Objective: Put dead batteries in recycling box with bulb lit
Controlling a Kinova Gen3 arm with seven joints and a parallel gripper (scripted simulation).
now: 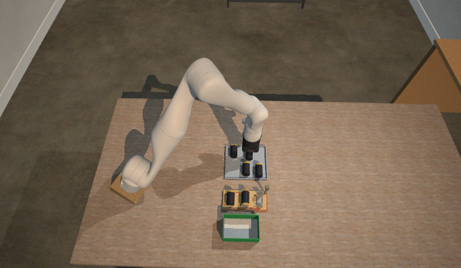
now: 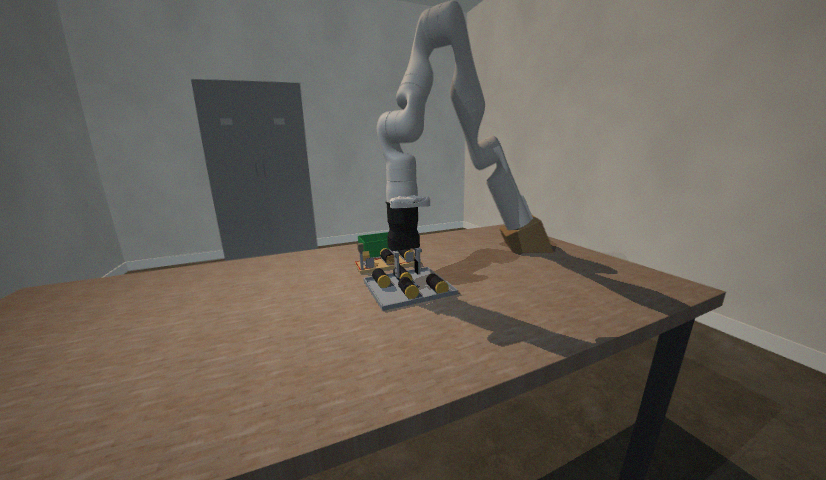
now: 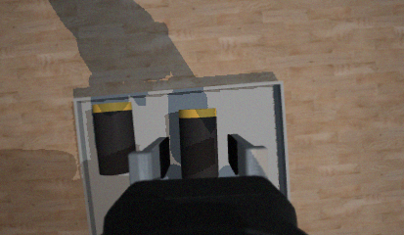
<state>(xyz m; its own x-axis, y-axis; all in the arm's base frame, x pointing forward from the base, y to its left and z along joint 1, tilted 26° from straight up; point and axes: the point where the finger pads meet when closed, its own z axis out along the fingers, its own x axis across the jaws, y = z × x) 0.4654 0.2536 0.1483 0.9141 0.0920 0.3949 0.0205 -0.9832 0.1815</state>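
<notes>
My hand is 7 cm above the grey tray, 4 cm to the left of it and 1 cm past it. From my hand the other things lie so: green recycling box: 36 cm to the right, 6 cm below, 2 cm behind.
</notes>
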